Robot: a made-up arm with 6 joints.
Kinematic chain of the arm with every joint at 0, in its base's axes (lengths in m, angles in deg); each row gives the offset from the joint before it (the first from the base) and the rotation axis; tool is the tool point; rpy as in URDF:
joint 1: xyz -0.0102 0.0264 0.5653 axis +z
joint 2: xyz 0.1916 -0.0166 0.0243 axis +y
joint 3: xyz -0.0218 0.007 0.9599 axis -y
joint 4: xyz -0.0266 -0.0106 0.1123 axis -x
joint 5: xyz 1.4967 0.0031 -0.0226 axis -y
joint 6: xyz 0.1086 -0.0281 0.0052 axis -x
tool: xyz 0.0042 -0.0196 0.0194 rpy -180 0 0
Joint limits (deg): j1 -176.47..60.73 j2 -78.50..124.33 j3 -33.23..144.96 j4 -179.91..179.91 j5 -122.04..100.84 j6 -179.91..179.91
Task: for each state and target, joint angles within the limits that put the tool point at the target. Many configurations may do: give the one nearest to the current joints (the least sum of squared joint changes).
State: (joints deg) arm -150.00 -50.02 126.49 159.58 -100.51 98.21
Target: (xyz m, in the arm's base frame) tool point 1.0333 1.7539 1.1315
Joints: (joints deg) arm -123.10 -47.45 126.75 157.86 -101.01 98.49
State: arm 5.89 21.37 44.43 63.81 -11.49 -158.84
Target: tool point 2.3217 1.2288 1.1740
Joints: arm 28.85 63.98 65.43 65.17 -4.11 -158.58
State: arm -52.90 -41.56 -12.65 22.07 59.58 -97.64
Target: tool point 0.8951 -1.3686 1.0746
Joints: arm -55.79 0.54 -24.03 21.85 56.20 -98.15
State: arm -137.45 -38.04 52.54 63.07 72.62 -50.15
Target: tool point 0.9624 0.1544 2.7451
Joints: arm -170.61 -38.59 65.48 65.05 67.45 -51.37
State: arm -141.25 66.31 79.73 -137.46 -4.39 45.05
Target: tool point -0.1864 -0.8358 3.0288
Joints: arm -101.87 25.27 100.77 -138.30 -9.66 44.40
